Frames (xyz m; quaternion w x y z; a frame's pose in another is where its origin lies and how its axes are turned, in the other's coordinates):
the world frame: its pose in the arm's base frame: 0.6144 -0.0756 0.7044 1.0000 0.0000 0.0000 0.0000
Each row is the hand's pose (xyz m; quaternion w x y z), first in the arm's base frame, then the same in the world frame.
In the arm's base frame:
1: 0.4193 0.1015 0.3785 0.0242 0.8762 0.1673 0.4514
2: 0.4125 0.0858 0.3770 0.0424 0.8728 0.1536 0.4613
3: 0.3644 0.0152 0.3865 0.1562 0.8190 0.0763 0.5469
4: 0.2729 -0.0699 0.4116 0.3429 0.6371 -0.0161 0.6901
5: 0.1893 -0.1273 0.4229 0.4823 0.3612 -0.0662 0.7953
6: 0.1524 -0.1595 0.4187 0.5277 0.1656 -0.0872 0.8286
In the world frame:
1: -0.1951 0.1771 -0.3259 0.0242 0.8762 0.1673 0.4514
2: -0.2019 0.1614 -0.3274 0.0424 0.8728 0.1536 0.4613
3: -0.2500 0.0908 -0.3179 0.1562 0.8190 0.0763 0.5469
4: -0.3415 0.0057 -0.2928 0.3429 0.6371 -0.0161 0.6901
5: -0.4251 -0.0517 -0.2815 0.4823 0.3612 -0.0662 0.7953
6: -0.4620 -0.0839 -0.2857 0.5277 0.1656 -0.0872 0.8286

